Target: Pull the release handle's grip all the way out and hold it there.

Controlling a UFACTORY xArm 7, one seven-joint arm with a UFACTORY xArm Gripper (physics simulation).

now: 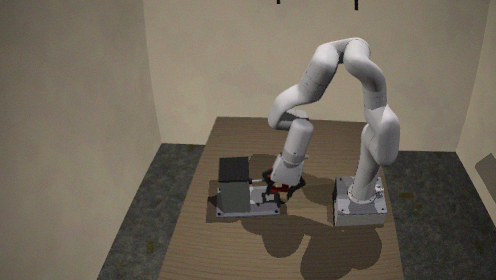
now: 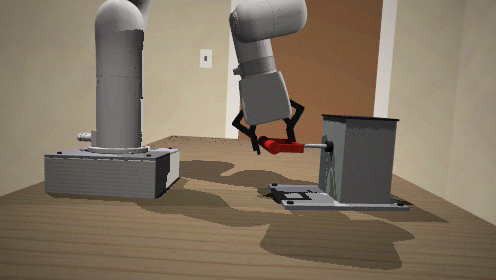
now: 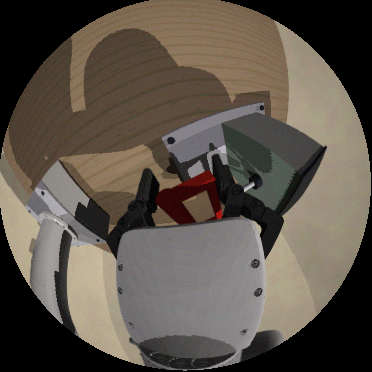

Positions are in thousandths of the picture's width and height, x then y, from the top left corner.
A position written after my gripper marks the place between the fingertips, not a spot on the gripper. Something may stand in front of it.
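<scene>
There is my gripper, in view in image 1 (559, 698). I see the gripper in image 2 (555, 534) as well, and again in image 3 (491, 456).
</scene>
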